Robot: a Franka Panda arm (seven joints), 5 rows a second.
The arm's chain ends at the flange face. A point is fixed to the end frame.
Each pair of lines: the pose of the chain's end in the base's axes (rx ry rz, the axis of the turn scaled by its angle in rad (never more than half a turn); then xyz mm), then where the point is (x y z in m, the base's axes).
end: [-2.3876, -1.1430, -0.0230, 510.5, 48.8, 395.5]
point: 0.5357 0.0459 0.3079
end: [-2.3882, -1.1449, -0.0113, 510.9, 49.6, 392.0]
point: 0.5355 0.0463 0.3043
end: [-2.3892, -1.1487, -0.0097, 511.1, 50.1, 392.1]
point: 0.5358 0.0467 0.3044
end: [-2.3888, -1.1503, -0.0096, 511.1, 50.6, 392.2]
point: 0.5358 0.0472 0.3045
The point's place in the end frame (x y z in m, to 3 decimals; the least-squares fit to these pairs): -0.005 0.057 0.071
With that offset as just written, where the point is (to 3 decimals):
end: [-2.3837, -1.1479, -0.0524, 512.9, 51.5, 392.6]
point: 0.540 0.049 0.306
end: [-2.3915, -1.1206, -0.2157, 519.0, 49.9, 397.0]
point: 0.555 0.050 0.313
